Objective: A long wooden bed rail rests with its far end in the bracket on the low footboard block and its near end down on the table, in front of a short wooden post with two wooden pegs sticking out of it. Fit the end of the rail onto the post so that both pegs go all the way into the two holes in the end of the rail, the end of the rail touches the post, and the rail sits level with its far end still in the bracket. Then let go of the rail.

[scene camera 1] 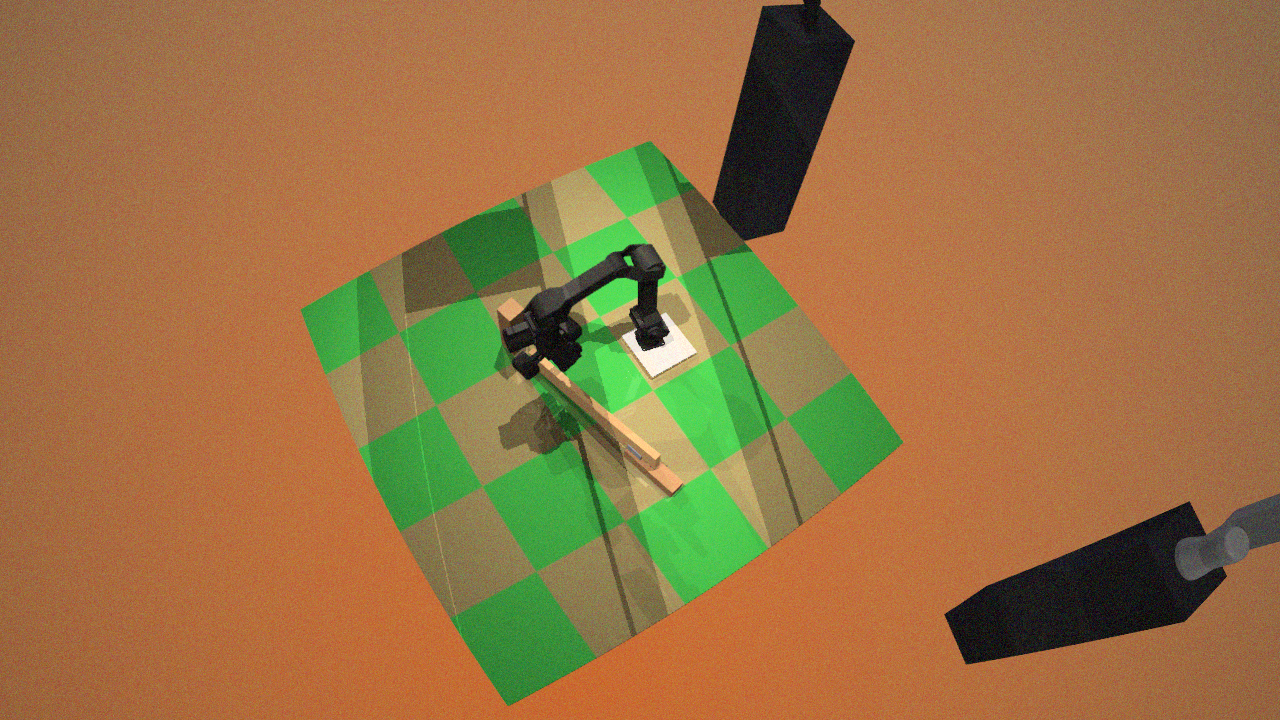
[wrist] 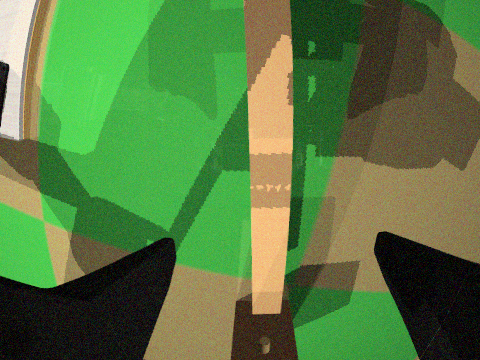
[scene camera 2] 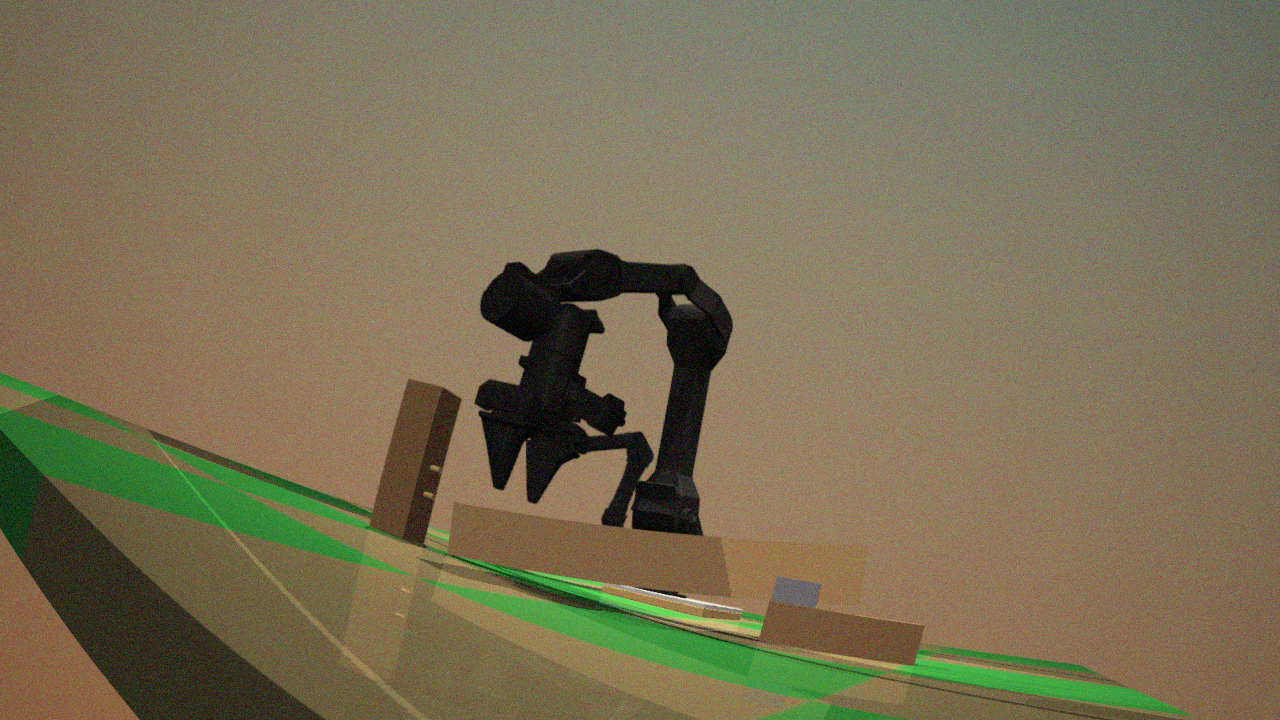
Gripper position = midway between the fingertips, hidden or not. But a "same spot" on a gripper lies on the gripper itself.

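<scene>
I see my gripper in scene camera 1 (547, 362), and a wooden bed rail is visible in scene camera 1 too. In the wrist view my gripper is visible, and the wooden bed rail appears there as well, in the wrist view (269, 38). Scene camera 2 shows my gripper and the wooden bed rail. On the wooden bed rail, (scene camera 1: 555, 376) and (scene camera 2: 538, 519) are one and the same spot. On my gripper, (scene camera 2: 505, 433) and (wrist: 454, 336) are the same spot.
</scene>
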